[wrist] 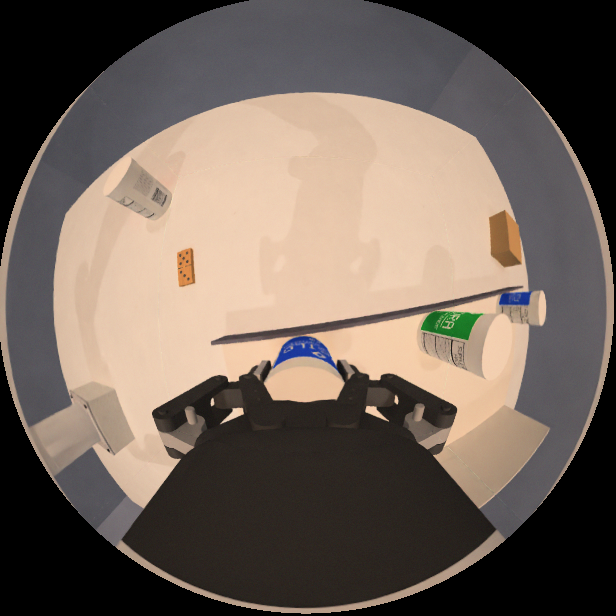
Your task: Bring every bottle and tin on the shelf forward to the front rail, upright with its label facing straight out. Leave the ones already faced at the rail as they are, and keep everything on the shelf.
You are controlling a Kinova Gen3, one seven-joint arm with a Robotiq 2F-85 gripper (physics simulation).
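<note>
In the wrist view my gripper (303, 367) is shut on a white tin with a blue label (302, 364), one finger on each side of it. The tin sits right at the thin dark front rail (367, 316), its blue label toward the rail. A larger white tin with a green label (465, 343) stands to the right, just on my side of the rail. A small white tin with a blue label (522, 306) stands farther right, also by the rail.
Beyond the rail lie a grey-white printed box (139, 189), an orange domino-like block (185, 267) and a brown box (505, 238). A pale grey box (94, 425) is at the left edge, and a pale flat slab (497, 453) at the lower right.
</note>
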